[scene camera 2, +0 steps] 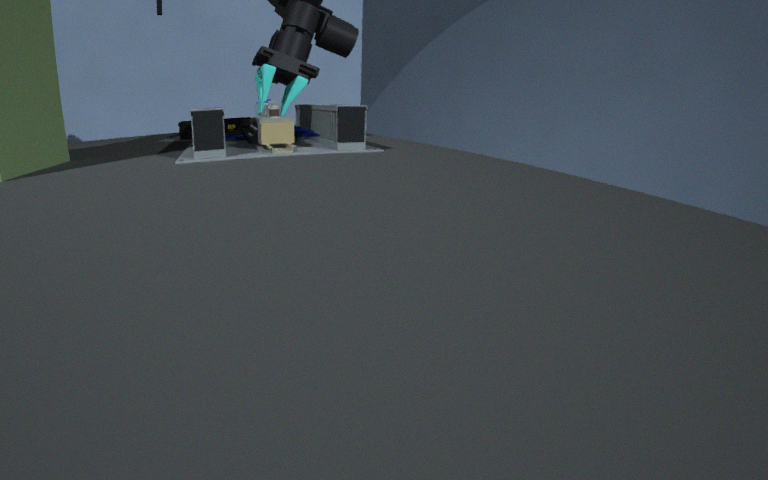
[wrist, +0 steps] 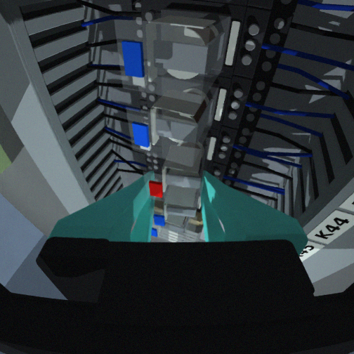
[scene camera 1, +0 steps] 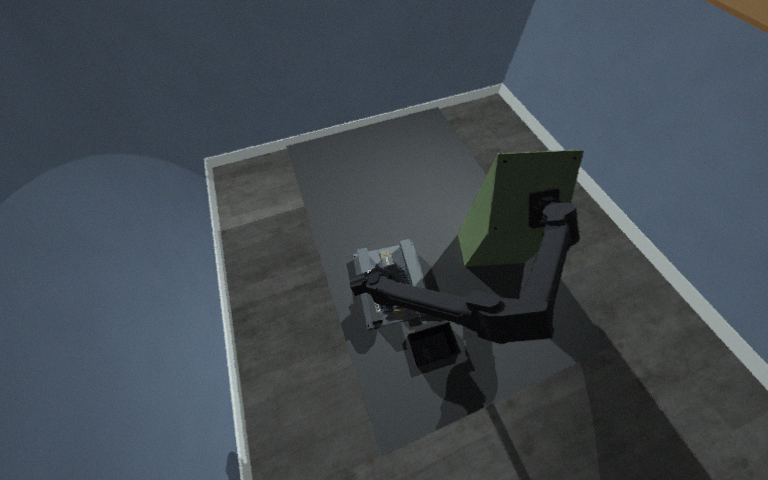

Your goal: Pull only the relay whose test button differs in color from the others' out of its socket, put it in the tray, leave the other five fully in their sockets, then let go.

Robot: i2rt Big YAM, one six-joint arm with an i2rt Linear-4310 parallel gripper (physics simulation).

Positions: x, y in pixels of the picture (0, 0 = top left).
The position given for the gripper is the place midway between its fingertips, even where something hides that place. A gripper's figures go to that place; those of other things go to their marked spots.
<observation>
The gripper (wrist: 177, 178): 0.13 m from the lens. A relay (wrist: 166, 181) is 0.09 m from the lens.
</observation>
